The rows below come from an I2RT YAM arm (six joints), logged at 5 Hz.
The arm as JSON. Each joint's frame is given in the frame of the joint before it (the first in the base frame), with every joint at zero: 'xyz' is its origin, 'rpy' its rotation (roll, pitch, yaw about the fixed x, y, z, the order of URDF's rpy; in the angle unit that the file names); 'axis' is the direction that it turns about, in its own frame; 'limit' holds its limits. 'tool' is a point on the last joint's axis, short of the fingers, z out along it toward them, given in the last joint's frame.
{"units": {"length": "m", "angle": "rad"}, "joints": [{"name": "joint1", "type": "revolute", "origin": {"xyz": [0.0, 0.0, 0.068], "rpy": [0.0, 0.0, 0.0]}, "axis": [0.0, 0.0, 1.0], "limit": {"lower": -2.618, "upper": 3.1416}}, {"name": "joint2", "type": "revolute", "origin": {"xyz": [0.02, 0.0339, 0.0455], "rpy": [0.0, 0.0, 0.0]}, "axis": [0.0, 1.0, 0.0], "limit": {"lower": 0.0, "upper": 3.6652}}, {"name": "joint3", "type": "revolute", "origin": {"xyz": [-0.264, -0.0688, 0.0], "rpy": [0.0, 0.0, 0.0]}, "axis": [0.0, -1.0, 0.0], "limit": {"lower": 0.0, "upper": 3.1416}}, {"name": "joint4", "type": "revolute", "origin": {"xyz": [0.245, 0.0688, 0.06], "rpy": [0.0, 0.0, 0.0]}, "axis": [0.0, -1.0, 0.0], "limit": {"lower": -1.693, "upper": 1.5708}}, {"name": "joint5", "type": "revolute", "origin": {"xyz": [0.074, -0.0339, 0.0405], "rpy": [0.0, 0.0, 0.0]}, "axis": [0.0, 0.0, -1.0], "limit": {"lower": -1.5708, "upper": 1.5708}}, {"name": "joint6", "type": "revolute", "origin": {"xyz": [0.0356, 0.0, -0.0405], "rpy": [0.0, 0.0, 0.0]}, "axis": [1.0, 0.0, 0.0], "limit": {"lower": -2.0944, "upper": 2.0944}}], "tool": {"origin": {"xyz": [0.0, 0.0, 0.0], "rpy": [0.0, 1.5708, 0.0]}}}
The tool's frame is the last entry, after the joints.
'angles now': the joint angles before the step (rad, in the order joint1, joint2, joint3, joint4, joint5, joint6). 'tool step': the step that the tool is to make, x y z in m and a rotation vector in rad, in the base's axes. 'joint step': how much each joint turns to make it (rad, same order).
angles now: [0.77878, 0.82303, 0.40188, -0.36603, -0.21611, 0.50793]
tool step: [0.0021, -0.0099, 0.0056, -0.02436, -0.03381, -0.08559]
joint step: [-0.03989, -0.04531, 0.00912, -0.04605, 0.06127, 0.00328]
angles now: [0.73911, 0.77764, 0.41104, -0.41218, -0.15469, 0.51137]
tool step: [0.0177, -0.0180, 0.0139, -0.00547, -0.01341, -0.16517]
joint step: [-0.15211, 0.00077, 0.05360, -0.04561, 0.01812, 0.00018]
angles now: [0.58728, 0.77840, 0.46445, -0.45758, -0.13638, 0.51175]
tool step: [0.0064, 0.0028, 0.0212, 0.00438, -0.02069, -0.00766]
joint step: [-0.00580, 0.02520, 0.08487, -0.04058, 0.00670, -0.00437]
